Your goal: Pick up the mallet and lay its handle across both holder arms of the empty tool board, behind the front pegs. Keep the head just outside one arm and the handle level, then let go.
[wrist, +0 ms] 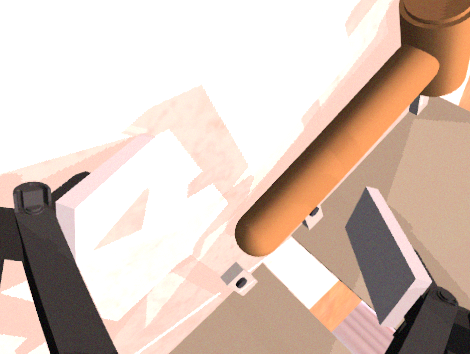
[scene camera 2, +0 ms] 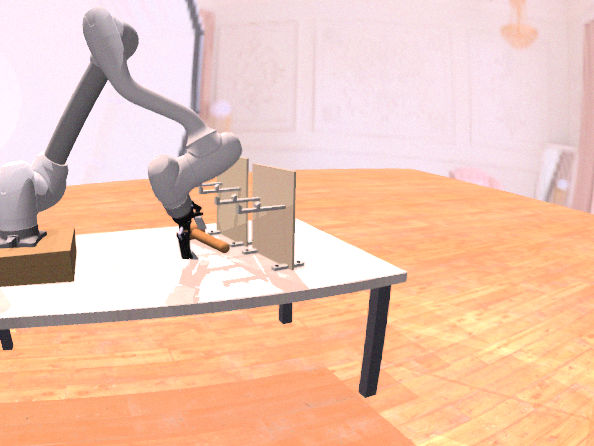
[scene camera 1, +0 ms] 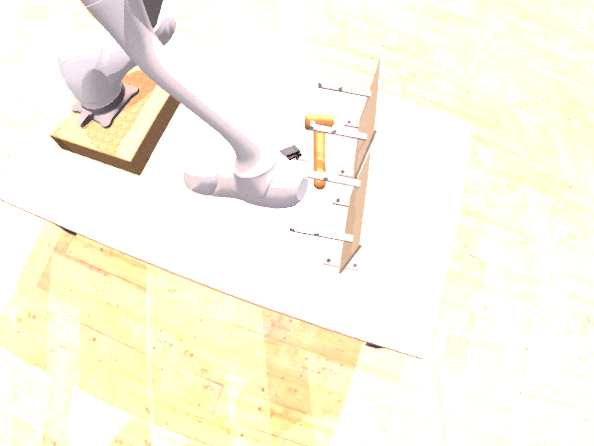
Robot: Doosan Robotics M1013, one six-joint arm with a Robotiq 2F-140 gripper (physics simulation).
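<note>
The orange mallet (scene camera 1: pixel 319 152) (scene camera 2: pixel 211 242) (wrist: pixel 328 154) lies flat on the white table (scene camera 1: pixel 207 248) (scene camera 2: pixel 127 274), in front of two upright tan tool boards. Its head (scene camera 1: pixel 318 120) points to the far side. The near board (scene camera 1: pixel 353 217) (scene camera 2: pixel 275 212) and the far board (scene camera 1: pixel 368 111) (scene camera 2: pixel 233 186) each carry grey holder arms (scene camera 1: pixel 335 180) (scene camera 2: pixel 262 207) with nothing on them. My gripper (scene camera 1: pixel 291 153) (scene camera 2: pixel 190 235) is open and empty, low over the table at the handle. In the wrist view the handle's free end shows between the fingers.
The arm's base stands on a wooden plinth (scene camera 1: pixel 140 150) at the table's far left corner. The holder arms stick out over the mallet, towards my wrist. The table's front edge (scene camera 2: pixel 251 301) runs close below the boards.
</note>
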